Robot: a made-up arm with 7 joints.
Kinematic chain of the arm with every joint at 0, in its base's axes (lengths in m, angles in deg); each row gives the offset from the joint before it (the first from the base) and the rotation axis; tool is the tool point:
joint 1: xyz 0 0 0 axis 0 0.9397 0.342
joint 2: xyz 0 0 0 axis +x
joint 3: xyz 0 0 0 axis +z
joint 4: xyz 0.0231 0 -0.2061 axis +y
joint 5: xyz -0.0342 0 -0.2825 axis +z
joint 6: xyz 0 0 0 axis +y
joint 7: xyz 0 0 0 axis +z
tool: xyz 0 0 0
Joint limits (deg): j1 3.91..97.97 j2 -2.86..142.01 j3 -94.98..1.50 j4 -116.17..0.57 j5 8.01..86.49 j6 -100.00..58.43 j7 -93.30..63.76
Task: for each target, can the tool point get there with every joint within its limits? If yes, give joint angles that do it. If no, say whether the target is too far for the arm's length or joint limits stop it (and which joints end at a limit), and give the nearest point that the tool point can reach.
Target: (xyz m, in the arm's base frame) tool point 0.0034 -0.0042 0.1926
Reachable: no: joint limits stop it (at a limit: joint 1, joint 2, joint 3, joint 4) | nearest point -0.1816 0.2167 0.1332 | short by 0.294 m
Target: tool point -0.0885 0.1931 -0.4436
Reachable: yes | joints 15.05 24.04 -6.92 -10.35 30.98 30.36 -1.72
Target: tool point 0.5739 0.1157 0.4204
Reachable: no: too far | nearest point 0.2975 0.1940 0.2332 | short by 0.343 m
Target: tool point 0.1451 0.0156 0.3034
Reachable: no: joint limits stop it (at a limit: joint 1, joint 2, joint 3) | nearest point 0.2946 0.1987 0.2393 | short by 0.245 m
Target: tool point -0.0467 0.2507 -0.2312
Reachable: yes | joints 58.95 108.59 -39.24 -105.96 42.05 -26.64 -76.38
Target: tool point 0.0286 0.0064 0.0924
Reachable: no: joint limits stop it (at a limit: joint 1, joint 2, joint 3, joint 4) | nearest point 0.2954 0.0699 0.0743 | short by 0.275 m
